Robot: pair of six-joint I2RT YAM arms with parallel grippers.
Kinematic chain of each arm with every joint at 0, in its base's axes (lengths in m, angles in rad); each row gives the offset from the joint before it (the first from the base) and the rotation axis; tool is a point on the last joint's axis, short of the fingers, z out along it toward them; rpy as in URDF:
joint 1: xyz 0 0 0.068 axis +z
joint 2: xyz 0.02 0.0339 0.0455 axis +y
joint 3: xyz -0.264 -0.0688 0 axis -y
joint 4: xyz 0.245 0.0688 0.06 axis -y
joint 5: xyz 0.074 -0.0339 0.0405 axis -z
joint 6: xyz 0.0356 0 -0.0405 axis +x
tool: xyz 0 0 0 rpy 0 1.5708 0
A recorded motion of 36 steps. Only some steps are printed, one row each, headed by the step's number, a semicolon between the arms.
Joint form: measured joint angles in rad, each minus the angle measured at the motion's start. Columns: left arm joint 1, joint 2, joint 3, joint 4, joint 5, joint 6; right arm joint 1, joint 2, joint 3, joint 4, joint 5, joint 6.
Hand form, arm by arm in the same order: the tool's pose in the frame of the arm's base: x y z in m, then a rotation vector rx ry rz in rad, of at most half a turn. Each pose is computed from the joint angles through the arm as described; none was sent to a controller.
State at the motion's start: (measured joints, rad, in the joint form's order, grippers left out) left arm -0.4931 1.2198 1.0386 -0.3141 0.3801 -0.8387; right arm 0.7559 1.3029 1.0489 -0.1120 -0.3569 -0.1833
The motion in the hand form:
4: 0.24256 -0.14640 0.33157 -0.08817 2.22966 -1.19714; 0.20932 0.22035 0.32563 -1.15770 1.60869 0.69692
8: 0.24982 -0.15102 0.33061 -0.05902 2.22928 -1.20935; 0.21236 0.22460 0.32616 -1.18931 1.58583 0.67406
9: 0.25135 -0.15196 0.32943 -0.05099 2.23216 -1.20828; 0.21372 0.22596 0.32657 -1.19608 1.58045 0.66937
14: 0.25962 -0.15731 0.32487 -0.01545 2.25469 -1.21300; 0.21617 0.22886 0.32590 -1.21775 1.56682 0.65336
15: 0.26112 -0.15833 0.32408 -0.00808 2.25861 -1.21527; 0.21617 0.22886 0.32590 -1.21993 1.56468 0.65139
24: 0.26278 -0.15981 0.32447 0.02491 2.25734 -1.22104; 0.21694 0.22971 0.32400 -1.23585 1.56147 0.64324
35: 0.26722 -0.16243 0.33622 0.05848 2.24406 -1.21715; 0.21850 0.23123 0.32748 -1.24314 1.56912 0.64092
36: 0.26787 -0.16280 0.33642 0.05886 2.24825 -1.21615; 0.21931 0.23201 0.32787 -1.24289 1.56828 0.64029
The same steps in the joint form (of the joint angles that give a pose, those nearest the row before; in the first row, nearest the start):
4: 0.0000 0.0271 0.0309 0.0244 0.0282 0.0130; 0.0145 0.0050 0.0034 -0.0035 0.0023 -0.0500
8: 0.0000 0.0610 0.0492 0.0416 0.0477 0.0263; 0.0175 0.0259 0.0229 -0.0065 0.0027 -0.0877
9: 0.0000 0.0687 0.0511 0.0439 0.0511 0.0324; 0.0175 0.0336 0.0305 -0.0073 0.0019 -0.0961
14: 0.0000 0.1122 0.0725 0.0435 0.0759 0.0557; 0.0187 0.0492 0.0420 -0.0084 0.0019 -0.1221
15: 0.0000 0.1202 0.0767 0.0435 0.0816 0.0599; 0.0187 0.0492 0.0420 -0.0084 0.0019 -0.1251
24: 0.0000 0.1297 0.0854 0.0431 0.0980 0.0793; 0.0187 0.0553 0.0427 -0.0122 0.0000 -0.1408
35: 0.0000 0.1499 0.1450 0.0111 0.1045 0.1030; 0.0187 0.0652 0.0686 -0.0393 0.0000 -0.1446
36: 0.0000 0.1537 0.1503 0.0053 0.1053 0.1042; 0.0187 0.0694 0.0732 -0.0389 0.0004 -0.1450

